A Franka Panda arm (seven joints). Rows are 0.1 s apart.
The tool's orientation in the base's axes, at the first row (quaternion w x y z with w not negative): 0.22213 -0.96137 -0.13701 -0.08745
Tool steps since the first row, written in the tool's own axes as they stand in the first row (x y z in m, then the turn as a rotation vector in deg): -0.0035 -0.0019 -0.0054 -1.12 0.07 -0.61; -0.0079 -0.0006 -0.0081 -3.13 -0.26 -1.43; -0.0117 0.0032 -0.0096 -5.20 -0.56 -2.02; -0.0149 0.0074 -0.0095 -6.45 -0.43 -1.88; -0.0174 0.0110 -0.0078 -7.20 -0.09 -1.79; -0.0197 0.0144 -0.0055 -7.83 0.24 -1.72; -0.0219 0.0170 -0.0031 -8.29 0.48 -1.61
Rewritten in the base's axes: -0.0045 -0.0016 0.0047 -1.11 -0.59 0.26; -0.0085 -0.0049 0.0056 -3.20 -1.12 0.66; -0.0111 -0.0097 0.0045 -5.31 -1.60 0.82; -0.0129 -0.0140 0.0020 -6.44 -1.93 0.36; -0.0140 -0.0169 -0.0015 -7.04 -2.35 -0.03; -0.0149 -0.0193 -0.0054 -7.53 -2.74 -0.37; -0.0159 -0.0210 -0.0091 -7.88 -3.00 -0.67
